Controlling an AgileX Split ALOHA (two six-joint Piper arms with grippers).
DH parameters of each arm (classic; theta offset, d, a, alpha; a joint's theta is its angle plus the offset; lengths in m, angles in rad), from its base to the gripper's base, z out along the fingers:
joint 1: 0 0.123 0 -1.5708
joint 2: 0.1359 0 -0.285 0
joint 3: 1.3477 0 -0.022 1.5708
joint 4: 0 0.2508 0 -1.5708
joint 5: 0 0 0.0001 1.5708
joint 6: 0 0.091 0 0
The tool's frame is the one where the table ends.
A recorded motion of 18 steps. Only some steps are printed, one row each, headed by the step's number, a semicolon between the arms.
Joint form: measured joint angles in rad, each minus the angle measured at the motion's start. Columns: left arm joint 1, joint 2, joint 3, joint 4, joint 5, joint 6; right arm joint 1, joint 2, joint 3, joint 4, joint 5, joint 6.
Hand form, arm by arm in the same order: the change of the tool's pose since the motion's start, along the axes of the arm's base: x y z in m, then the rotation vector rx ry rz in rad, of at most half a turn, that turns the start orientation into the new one. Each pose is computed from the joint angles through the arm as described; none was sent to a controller.
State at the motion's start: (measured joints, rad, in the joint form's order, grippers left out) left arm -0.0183 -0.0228 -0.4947 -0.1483 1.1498 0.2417; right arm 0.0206 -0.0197 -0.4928 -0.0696 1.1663 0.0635
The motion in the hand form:
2: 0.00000 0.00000 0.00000 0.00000 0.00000 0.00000; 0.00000 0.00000 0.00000 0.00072 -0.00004 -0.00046
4: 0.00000 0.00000 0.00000 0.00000 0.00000 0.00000; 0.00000 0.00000 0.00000 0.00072 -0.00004 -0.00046
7: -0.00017 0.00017 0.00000 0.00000 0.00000 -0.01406; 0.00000 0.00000 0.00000 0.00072 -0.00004 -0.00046
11: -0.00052 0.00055 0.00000 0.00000 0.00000 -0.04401; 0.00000 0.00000 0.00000 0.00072 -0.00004 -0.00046
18: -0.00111 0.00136 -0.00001 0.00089 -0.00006 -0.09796; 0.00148 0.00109 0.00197 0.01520 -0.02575 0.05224
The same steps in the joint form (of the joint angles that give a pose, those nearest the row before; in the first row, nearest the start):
2: 0.0000 0.0000 0.0000 0.0000 0.0000 0.0000; 0.0000 0.0000 0.0000 0.0000 0.0000 0.0009
4: 0.0000 0.0000 0.0000 0.0000 0.0000 0.0000; 0.0000 0.0000 0.0000 0.0000 0.0000 0.0009
7: -0.0140 0.0000 0.0000 0.0000 0.0000 0.0000; 0.0000 0.0000 0.0000 0.0000 0.0000 0.0009
11: -0.0440 0.0000 0.0000 0.0000 0.0000 0.0000; 0.0000 0.0000 0.0000 0.0000 0.0000 0.0009
18: -0.0986 0.0000 0.0000 0.0011 0.0000 0.0000; 0.0416 0.0000 0.0000 0.0173 -0.0263 0.0009

